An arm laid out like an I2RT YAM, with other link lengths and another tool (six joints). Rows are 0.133 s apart.
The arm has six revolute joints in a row. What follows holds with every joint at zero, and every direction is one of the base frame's. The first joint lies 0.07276 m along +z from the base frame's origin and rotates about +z. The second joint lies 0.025 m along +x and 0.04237 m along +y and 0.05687 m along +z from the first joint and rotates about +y. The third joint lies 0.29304 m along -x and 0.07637 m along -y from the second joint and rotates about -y. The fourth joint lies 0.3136 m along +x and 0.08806 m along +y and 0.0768 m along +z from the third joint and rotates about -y. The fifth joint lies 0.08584 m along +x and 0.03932 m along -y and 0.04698 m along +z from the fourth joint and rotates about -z. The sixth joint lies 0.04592 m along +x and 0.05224 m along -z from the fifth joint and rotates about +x. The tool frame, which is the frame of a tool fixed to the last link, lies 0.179 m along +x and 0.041 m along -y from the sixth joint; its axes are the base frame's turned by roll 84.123, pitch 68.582 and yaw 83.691 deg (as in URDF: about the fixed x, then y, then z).
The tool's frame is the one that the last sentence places.
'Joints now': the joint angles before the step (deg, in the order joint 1, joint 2, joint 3, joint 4, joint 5, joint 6). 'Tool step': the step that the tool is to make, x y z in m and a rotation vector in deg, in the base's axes. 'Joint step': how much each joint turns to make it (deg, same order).
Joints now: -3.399 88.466 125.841 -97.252 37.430 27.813
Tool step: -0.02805 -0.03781 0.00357 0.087 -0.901 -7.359
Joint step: -7.498 -0.766 0.000 0.131 -0.241 -0.023
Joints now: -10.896 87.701 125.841 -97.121 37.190 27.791
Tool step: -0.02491 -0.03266 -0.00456 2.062 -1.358 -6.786
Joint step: -8.196 -0.176 -0.002 0.591 -2.733 0.022
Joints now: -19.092 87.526 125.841 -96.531 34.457 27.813
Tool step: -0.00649 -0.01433 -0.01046 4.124 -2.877 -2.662
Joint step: -5.792 0.022 0.000 1.158 -5.814 -0.022
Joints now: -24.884 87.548 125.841 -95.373 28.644 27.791
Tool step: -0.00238 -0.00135 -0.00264 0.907 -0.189 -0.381
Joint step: -0.962 0.000 0.000 -0.218 -1.072 -0.001
